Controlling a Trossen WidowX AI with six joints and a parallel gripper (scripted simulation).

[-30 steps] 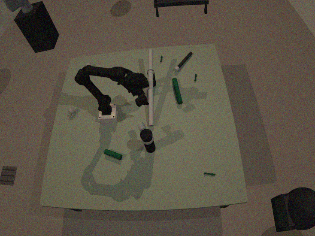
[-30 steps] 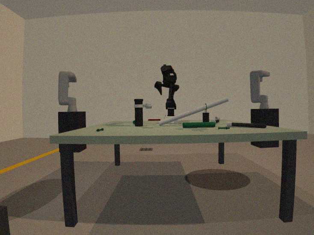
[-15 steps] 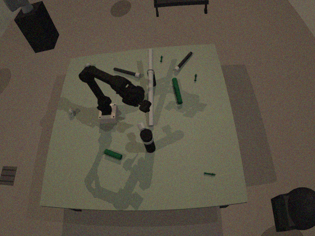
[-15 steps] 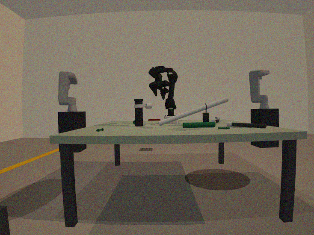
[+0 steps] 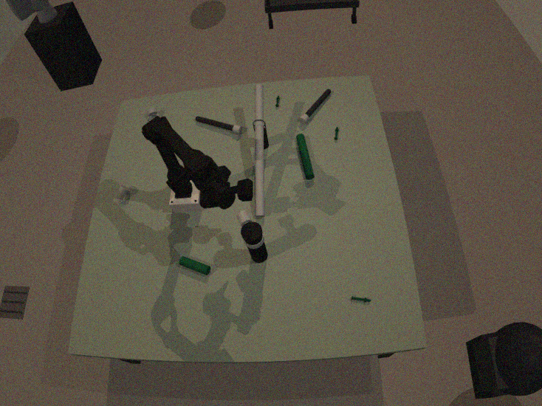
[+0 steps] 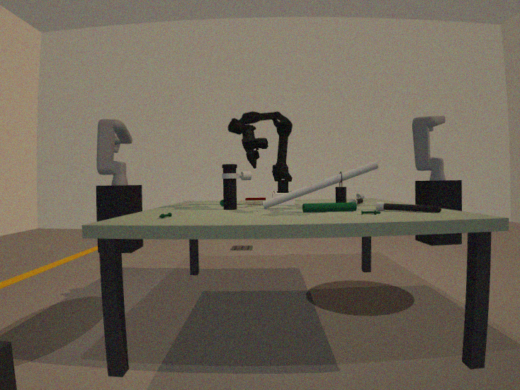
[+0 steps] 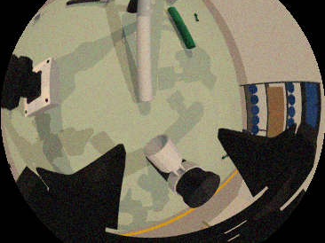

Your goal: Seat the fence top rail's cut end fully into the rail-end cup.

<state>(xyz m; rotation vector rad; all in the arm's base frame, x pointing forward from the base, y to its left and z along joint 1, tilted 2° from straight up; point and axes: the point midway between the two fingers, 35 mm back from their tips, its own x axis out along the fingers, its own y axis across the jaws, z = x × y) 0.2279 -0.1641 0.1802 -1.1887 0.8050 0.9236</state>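
My gripper tip is now 2 cm short of the pale brace band, 8 cm to the left of it and 5 cm above it. Also, from my gripper tip: small post (7 cm ahead, 39 cm to the left, 10 cm below); long green cylinder (24 cm ahead, 30 cm to the left, 19 cm below).
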